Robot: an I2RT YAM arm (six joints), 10 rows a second.
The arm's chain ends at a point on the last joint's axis. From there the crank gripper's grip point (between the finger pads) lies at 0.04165 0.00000 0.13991 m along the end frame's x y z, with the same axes.
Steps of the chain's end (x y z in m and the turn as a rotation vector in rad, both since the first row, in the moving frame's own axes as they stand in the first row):
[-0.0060, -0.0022, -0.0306, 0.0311, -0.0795, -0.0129]
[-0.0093, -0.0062, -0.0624, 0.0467, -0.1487, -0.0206]
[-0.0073, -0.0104, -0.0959, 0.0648, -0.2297, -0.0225]
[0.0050, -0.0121, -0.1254, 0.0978, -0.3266, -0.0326]
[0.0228, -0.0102, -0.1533, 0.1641, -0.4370, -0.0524]
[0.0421, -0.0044, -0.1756, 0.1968, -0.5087, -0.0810]
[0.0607, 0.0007, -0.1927, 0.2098, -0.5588, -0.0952]
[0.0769, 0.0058, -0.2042, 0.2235, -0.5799, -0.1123]
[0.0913, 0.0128, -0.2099, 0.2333, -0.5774, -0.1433]
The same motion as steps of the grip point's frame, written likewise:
[-0.0173, -0.0071, -0.0278, 0.0311, -0.0795, -0.0129]
[-0.0306, -0.0135, -0.0579, 0.0467, -0.1487, -0.0206]
[-0.0403, -0.0203, -0.0904, 0.0648, -0.2297, -0.0225]
[-0.0422, -0.0268, -0.1202, 0.0978, -0.3266, -0.0326]
[-0.0407, -0.0343, -0.1509, 0.1641, -0.4370, -0.0524]
[-0.0320, -0.0330, -0.1761, 0.1968, -0.5087, -0.0810]
[-0.0207, -0.0294, -0.1954, 0.2098, -0.5588, -0.0952]
[-0.0077, -0.0260, -0.2083, 0.2235, -0.5799, -0.1123]
[0.0065, -0.0204, -0.2143, 0.2333, -0.5774, -0.1433]

